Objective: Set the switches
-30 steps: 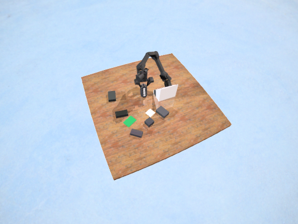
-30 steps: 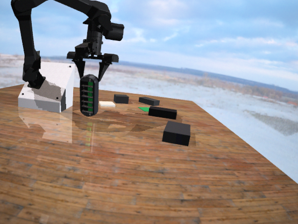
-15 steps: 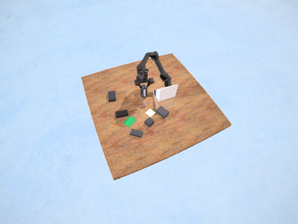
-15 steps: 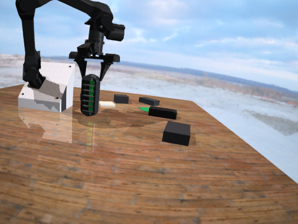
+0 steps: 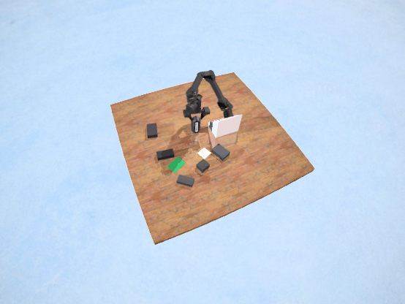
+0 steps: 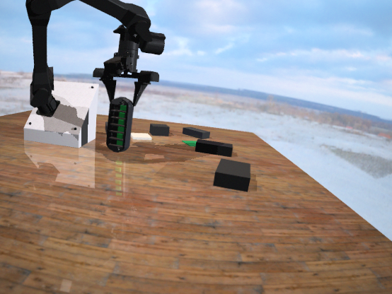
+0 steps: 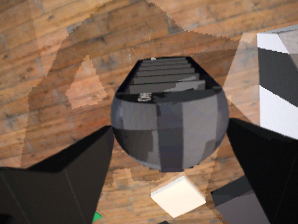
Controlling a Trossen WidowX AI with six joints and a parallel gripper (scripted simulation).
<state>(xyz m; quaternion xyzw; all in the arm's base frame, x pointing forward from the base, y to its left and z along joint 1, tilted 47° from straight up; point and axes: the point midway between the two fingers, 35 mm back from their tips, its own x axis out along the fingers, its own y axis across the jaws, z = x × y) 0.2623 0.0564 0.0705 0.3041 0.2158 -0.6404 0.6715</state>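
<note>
Now: gripper tip 10 mm short of the white tile, 210 mm to the right of it and 130 mm above it. From my gripper tip the other things lie so: green tile: 230 mm ahead, 240 mm to the left, 140 mm below; then dark block: 320 mm ahead, 100 mm to the right, 120 mm below.
</note>
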